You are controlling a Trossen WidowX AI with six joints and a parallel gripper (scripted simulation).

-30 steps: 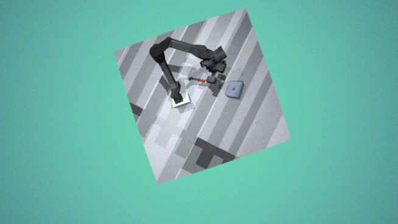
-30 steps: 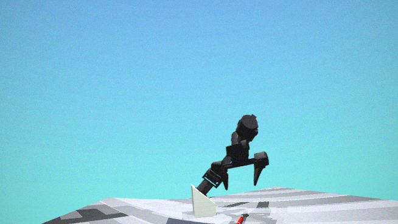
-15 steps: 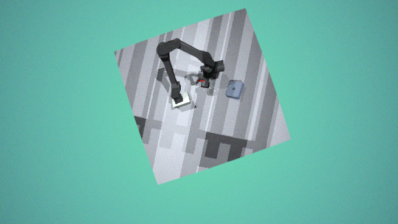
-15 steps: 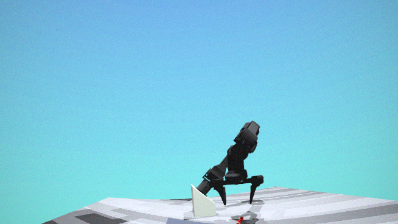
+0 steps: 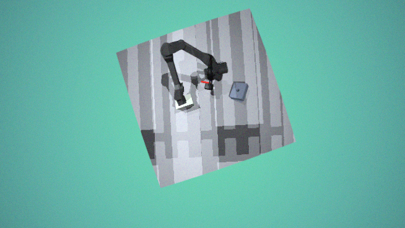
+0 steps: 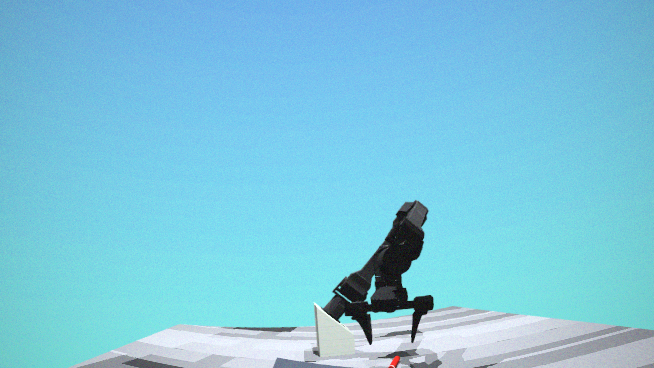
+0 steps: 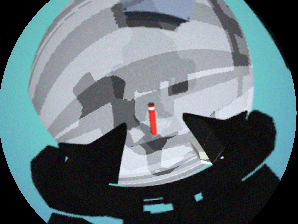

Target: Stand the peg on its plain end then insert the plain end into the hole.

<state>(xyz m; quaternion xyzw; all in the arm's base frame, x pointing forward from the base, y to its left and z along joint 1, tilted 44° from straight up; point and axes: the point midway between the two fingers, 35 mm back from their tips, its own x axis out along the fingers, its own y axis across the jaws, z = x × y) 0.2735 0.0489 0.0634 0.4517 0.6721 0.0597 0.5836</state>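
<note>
The red peg lies 1 cm behind my gripper tip, 1 cm to the left of it and 6 cm below it. The rest, counted from my gripper tip: sloped blue-grey panel (19 cm ahead, 18 cm to the right, 1 cm below).
</note>
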